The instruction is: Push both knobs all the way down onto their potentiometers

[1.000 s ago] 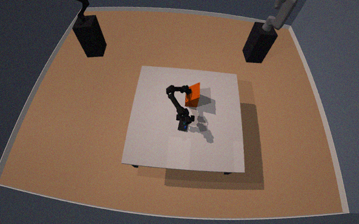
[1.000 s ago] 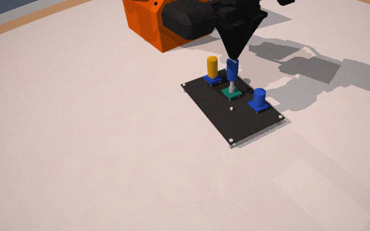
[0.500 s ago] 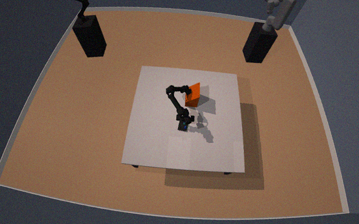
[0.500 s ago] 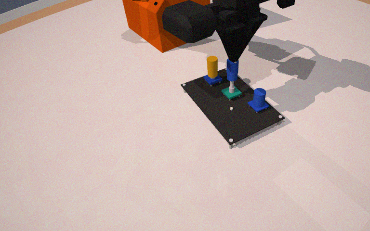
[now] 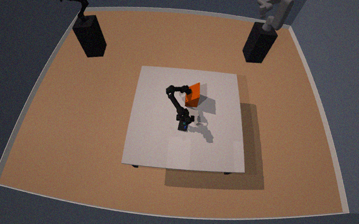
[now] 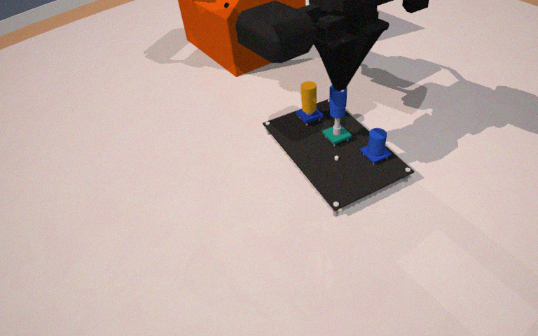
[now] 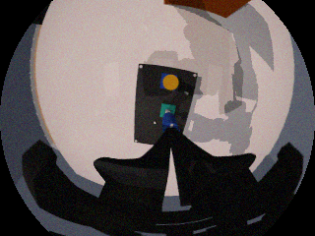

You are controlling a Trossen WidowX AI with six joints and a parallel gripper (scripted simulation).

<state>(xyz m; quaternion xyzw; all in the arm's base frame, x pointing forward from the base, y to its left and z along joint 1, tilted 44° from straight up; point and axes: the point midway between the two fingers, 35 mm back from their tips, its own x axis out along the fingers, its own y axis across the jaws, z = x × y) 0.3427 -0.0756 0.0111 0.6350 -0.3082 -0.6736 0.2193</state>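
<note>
Right now my gripper tip is 5 cm past the yellow knob and 4 cm above it.
</note>
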